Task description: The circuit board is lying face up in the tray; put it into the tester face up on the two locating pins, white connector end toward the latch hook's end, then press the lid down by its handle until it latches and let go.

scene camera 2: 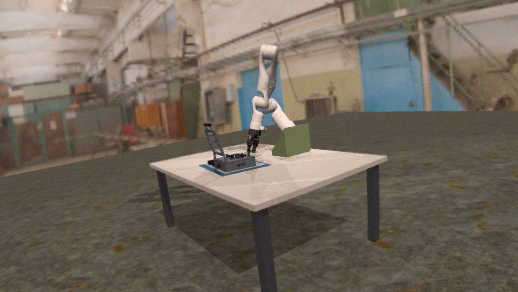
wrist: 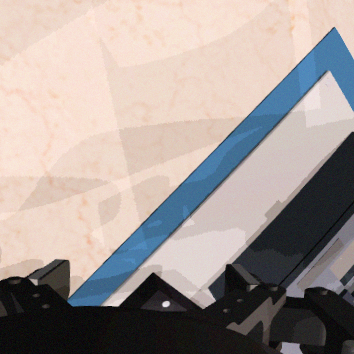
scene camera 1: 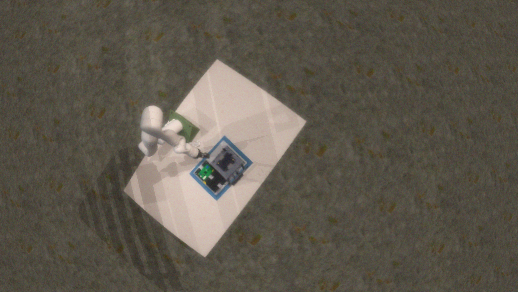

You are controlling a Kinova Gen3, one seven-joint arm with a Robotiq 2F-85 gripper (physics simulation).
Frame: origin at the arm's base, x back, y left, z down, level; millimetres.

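Seen in the pictures: gripper, fingertip midpoint: [scene camera 2: 250, 152] [wrist: 147, 279] [scene camera 1: 203, 157]; arm's base, link origin: [scene camera 2: 292, 135] [scene camera 1: 178, 125].
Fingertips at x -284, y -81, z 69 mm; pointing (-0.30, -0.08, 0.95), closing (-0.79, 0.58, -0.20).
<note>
Pixels of each thing's middle, then the offset from my fingertips to it. "pt": a spot on its surface instead. Level surfaces: height alone.
- green circuit board, body centre: [scene camera 1: 205, 172] dx -74, dy -83, dz +26 mm
- black tray, surface spot: [scene camera 1: 216, 185] pt dx -198, dy -115, dz +31 mm
- blue-edged mat, surface height: dz +47 mm
- handle, body centre: [scene camera 2: 207, 124] dx -300, dy +60, dz -219 mm
- white table, surface height: dz +49 mm
The green circuit board [scene camera 1: 205, 171] lies face up in the black tray [scene camera 1: 216, 185] on the blue-edged mat [scene camera 1: 216, 197] [scene camera 2: 262, 165] [wrist: 211, 175]. The grey tester [scene camera 1: 226, 161] [scene camera 2: 235, 163] [wrist: 309, 211] stands beside the tray on the same mat. Its lid [scene camera 2: 214, 141] stands open and upright, with the handle [scene camera 2: 207, 125] at the top. My gripper [scene camera 1: 204, 154] [scene camera 2: 252, 146] [wrist: 147, 279] is open and empty. It hangs low over the mat's edge, beside the tester on the arm's side. The wrist view shows only the mat's border and the tester's dark side; the board is out of that view.
The white table [scene camera 1: 235, 98] [scene camera 2: 289, 178] [wrist: 70, 105] carries the mat and the green wedge-shaped arm base [scene camera 1: 186, 127] [scene camera 2: 293, 141]. The open lid rises tall on the tester's far side from the arm. Rough floor surrounds the table.
</note>
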